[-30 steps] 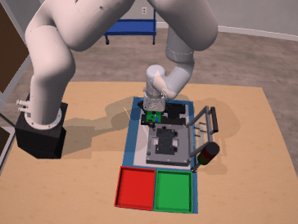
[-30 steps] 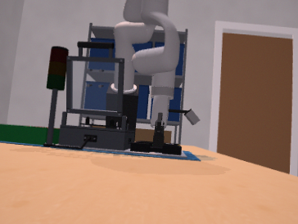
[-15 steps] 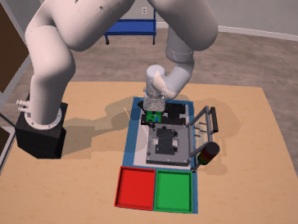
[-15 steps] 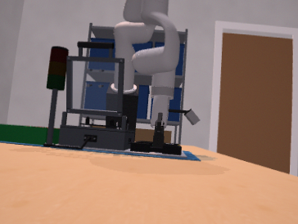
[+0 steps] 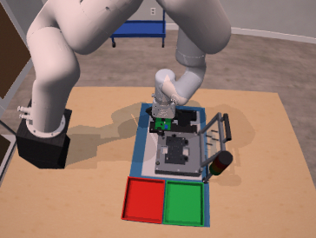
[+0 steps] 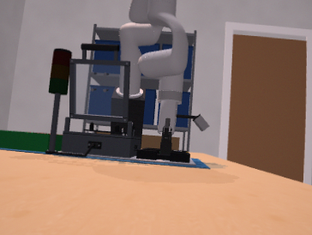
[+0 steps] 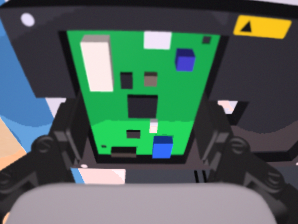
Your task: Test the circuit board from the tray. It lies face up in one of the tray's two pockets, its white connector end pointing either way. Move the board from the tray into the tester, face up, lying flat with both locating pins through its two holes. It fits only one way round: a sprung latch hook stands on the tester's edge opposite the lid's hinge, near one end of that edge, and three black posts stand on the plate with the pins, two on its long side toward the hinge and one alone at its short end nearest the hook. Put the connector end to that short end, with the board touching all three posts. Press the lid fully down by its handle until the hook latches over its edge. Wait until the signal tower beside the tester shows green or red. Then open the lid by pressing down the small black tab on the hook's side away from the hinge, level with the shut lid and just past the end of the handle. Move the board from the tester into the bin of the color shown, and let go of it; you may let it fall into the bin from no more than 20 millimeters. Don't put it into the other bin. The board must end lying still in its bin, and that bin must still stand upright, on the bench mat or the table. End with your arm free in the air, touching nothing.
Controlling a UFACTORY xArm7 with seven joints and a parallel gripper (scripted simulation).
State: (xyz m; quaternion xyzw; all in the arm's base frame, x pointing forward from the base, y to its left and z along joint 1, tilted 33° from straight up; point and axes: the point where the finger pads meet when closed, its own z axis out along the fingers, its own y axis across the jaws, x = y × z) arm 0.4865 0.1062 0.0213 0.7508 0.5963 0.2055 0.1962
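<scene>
My gripper is now right at the green circuit board. The rest, counted from my hand: tester's clear lid 210 mm to the right, 160 mm above, 140 mm ahead; tester's plate 170 mm to the right, 50 mm above, 20 mm ahead; latch hook 110 mm to the right, 70 mm above, 30 mm behind.
</scene>
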